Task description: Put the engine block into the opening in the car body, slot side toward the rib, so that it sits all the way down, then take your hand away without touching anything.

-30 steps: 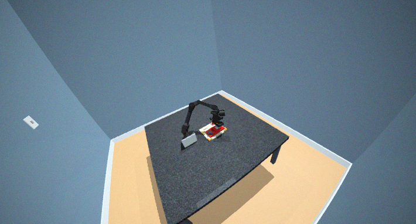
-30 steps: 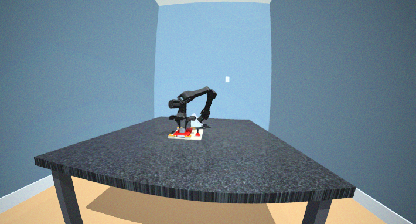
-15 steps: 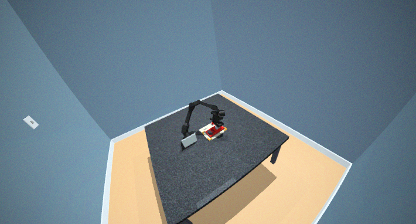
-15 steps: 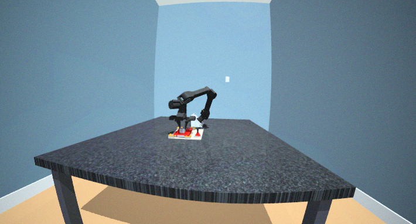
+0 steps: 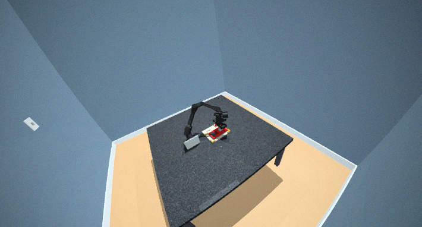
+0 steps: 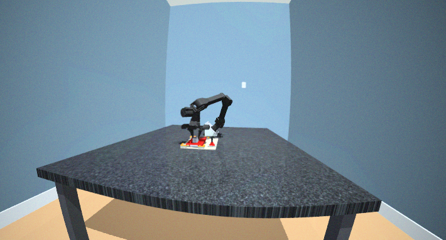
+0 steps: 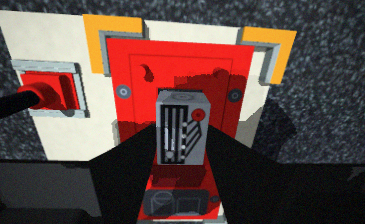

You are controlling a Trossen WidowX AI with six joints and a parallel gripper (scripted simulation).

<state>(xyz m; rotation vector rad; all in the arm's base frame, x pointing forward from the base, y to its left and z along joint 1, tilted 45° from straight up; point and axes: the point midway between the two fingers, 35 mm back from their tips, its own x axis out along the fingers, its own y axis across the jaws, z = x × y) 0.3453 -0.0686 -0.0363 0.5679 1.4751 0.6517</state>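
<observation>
Right now my gripper tip is 10 mm above the grey engine block.
</observation>
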